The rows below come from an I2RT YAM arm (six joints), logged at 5 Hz.
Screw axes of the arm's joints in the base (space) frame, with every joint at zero. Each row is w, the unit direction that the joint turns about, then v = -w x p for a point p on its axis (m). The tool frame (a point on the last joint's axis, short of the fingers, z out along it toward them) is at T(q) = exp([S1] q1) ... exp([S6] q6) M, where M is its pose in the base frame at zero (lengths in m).
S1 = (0, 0, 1, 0.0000, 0.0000, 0.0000)
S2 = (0, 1, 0, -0.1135, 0.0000, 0.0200)
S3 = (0, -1, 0, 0.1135, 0.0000, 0.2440)
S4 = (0, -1, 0, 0.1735, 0.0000, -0.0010)
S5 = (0, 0, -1, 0.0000, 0.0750, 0.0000)
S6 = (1, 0, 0, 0.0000, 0.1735, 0.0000)
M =
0 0 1 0.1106
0 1 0 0.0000
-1 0 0 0.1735
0 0 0 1
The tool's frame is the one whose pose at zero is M.
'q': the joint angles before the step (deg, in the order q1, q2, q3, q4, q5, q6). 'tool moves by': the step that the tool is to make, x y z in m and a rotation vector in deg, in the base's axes. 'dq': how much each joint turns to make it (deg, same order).
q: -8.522, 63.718, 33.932, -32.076, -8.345, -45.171
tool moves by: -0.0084, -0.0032, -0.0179, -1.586, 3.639, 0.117
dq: -1.076, 0.869, -3.069, 0.322, 1.388, -2.036
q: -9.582, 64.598, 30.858, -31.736, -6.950, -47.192
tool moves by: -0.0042, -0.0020, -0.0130, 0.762, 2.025, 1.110
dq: -1.058, 1.408, -2.017, 1.055, -1.221, -1.850
